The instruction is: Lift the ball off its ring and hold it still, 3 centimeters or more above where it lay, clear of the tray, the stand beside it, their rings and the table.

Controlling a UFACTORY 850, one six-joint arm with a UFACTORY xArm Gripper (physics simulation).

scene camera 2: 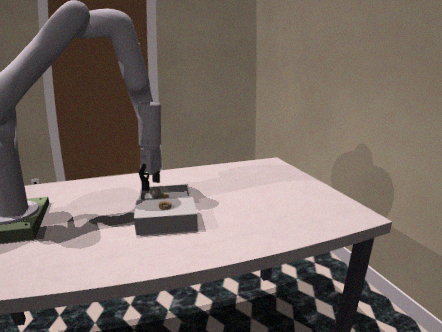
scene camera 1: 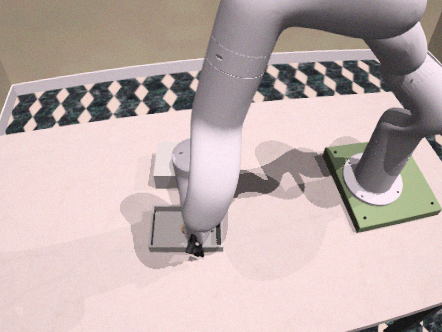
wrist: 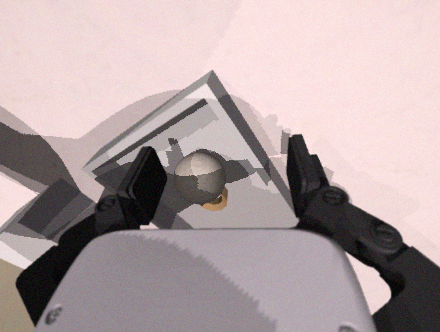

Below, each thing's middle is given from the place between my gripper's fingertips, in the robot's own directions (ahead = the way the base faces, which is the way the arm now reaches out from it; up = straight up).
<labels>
My gripper is now 50 mm to the left of the grey tray [scene camera 1: 166,234], 50 mm short of it and 20 mm above it. From my hand the other things lie so: stand [scene camera 2: 159,216]: 260 mm to the right, 30 mm ahead.
</labels>
